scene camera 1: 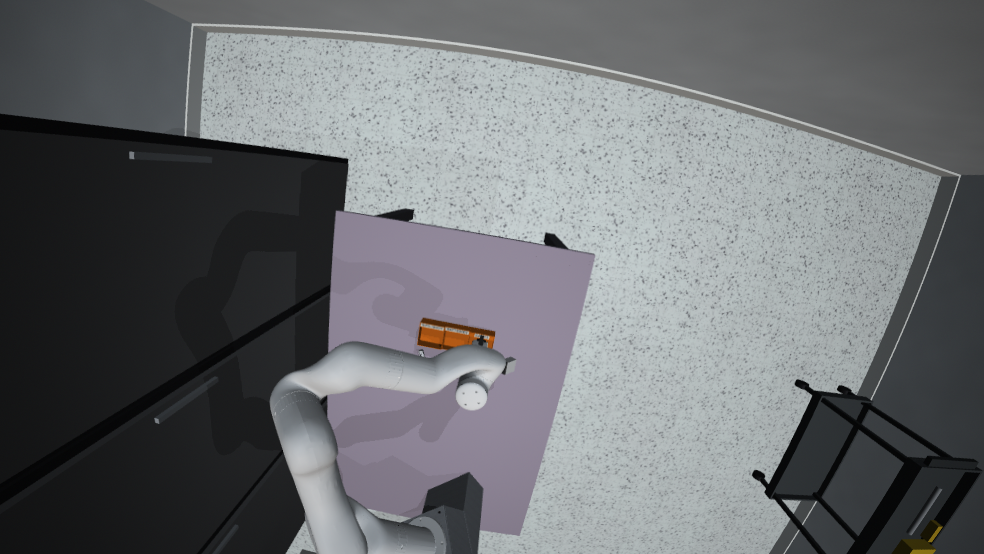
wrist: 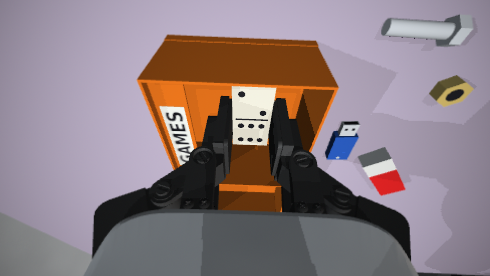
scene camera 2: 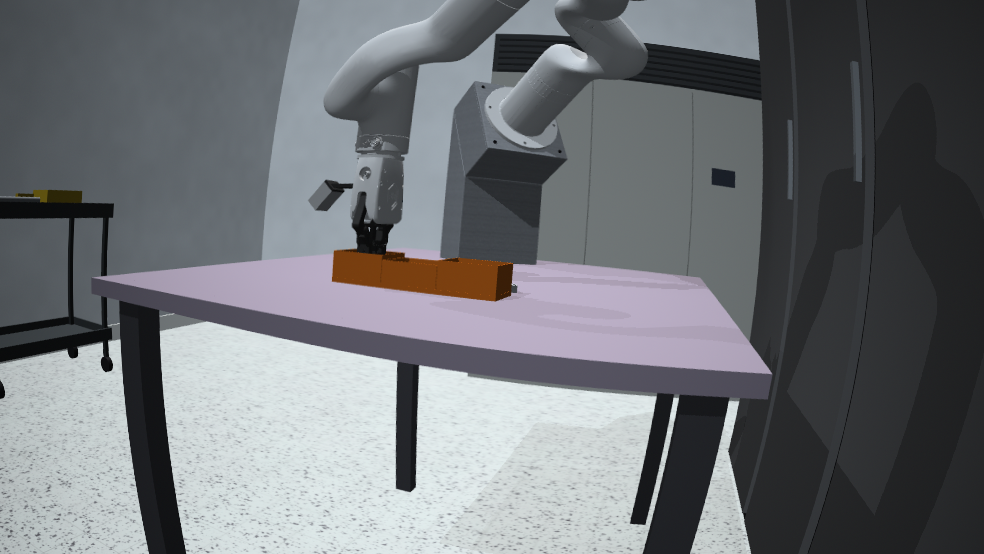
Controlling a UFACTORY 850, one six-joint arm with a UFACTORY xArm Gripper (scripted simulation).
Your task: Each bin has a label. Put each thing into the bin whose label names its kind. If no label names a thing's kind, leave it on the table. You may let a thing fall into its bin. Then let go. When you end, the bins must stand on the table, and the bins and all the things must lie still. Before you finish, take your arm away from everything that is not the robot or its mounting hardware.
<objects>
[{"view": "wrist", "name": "my gripper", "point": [251, 114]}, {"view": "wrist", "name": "blue usb stick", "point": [342, 141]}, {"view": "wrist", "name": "brass nut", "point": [452, 90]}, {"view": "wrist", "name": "white domino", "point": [252, 107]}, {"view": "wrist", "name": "grey bolt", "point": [453, 31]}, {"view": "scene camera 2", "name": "my gripper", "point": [370, 270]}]
</objects>
